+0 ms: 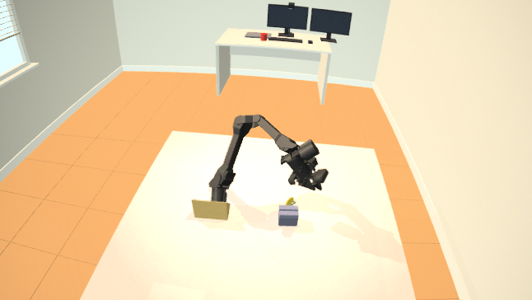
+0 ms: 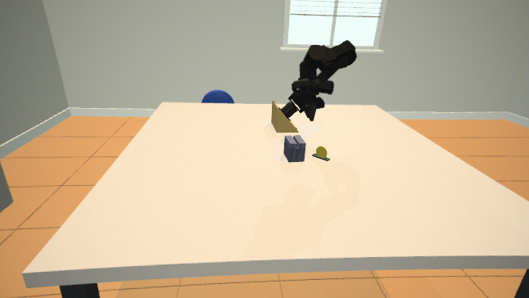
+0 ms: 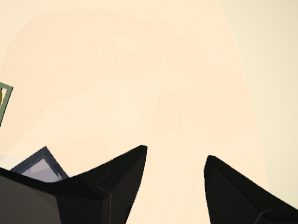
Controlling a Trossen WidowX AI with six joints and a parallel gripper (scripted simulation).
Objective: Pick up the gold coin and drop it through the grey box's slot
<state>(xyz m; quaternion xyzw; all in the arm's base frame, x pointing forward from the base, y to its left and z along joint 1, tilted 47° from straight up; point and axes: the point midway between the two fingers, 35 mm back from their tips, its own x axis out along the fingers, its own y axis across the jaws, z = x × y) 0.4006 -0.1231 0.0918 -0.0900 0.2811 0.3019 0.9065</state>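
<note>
My gripper tip is now 100 mm past the gold coin, 90 mm to the right of it and 170 mm above it.
</note>
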